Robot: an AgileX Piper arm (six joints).
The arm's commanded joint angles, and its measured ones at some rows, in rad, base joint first. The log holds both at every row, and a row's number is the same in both.
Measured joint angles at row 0:
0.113 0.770 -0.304 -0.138 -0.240 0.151
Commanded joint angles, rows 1 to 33:
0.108 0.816 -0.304 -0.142 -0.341 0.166
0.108 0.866 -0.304 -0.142 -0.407 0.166
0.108 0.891 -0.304 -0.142 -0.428 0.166
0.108 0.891 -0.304 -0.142 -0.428 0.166
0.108 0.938 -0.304 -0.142 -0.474 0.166
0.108 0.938 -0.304 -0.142 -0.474 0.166
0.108 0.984 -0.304 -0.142 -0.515 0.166
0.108 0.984 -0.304 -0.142 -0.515 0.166
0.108 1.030 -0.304 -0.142 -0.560 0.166
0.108 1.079 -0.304 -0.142 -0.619 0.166
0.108 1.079 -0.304 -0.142 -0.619 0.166
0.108 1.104 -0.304 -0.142 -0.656 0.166
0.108 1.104 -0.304 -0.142 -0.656 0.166
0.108 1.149 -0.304 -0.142 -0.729 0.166
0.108 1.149 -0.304 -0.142 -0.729 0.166
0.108 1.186 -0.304 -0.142 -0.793 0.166
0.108 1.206 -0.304 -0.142 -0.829 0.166
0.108 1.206 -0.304 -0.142 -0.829 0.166
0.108 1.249 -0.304 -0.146 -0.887 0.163
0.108 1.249 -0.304 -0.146 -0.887 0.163
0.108 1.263 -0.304 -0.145 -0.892 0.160
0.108 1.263 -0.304 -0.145 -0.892 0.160
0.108 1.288 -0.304 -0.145 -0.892 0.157
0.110 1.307 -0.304 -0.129 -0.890 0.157
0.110 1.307 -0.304 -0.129 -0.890 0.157
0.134 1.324 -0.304 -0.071 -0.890 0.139
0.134 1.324 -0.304 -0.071 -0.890 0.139
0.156 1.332 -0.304 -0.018 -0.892 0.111
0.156 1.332 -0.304 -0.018 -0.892 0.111
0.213 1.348 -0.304 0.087 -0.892 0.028
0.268 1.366 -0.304 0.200 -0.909 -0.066
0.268 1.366 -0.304 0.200 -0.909 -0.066
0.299 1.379 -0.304 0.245 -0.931 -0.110
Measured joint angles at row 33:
0.259 1.366 -0.304 0.149 -0.895 -0.024
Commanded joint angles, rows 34 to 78:
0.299 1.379 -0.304 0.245 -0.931 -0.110
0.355 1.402 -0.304 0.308 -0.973 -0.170
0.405 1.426 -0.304 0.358 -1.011 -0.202
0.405 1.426 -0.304 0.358 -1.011 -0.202
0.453 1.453 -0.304 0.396 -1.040 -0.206
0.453 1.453 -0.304 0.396 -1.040 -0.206
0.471 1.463 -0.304 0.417 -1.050 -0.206
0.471 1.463 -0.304 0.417 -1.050 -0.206
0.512 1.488 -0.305 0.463 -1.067 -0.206
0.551 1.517 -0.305 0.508 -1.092 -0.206
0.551 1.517 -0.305 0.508 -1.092 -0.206
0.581 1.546 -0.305 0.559 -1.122 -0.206
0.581 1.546 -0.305 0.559 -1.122 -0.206
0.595 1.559 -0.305 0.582 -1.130 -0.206
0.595 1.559 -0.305 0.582 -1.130 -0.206
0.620 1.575 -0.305 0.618 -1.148 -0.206
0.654 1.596 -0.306 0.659 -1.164 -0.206
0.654 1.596 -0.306 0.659 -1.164 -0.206
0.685 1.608 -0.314 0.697 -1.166 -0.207
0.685 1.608 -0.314 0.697 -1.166 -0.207
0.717 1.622 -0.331 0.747 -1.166 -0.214
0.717 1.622 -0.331 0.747 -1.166 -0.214
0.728 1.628 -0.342 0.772 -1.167 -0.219
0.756 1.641 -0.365 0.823 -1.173 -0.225
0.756 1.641 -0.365 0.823 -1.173 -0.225
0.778 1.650 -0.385 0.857 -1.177 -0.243
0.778 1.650 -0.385 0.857 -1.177 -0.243
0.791 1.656 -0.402 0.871 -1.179 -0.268
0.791 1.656 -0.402 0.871 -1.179 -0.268
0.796 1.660 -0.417 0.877 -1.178 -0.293
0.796 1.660 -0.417 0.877 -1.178 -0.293
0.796 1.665 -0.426 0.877 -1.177 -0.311
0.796 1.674 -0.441 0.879 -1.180 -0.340
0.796 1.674 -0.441 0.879 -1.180 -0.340
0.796 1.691 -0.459 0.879 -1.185 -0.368
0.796 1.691 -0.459 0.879 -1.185 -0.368
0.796 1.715 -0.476 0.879 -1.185 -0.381
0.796 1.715 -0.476 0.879 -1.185 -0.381
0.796 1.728 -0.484 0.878 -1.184 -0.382
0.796 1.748 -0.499 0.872 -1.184 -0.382
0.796 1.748 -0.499 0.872 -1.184 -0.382
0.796 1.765 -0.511 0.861 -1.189 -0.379
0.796 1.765 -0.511 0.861 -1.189 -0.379
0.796 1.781 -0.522 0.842 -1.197 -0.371
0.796 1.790 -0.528 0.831 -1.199 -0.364
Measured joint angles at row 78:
0.791 1.773 -0.508 0.867 -1.181 -0.365
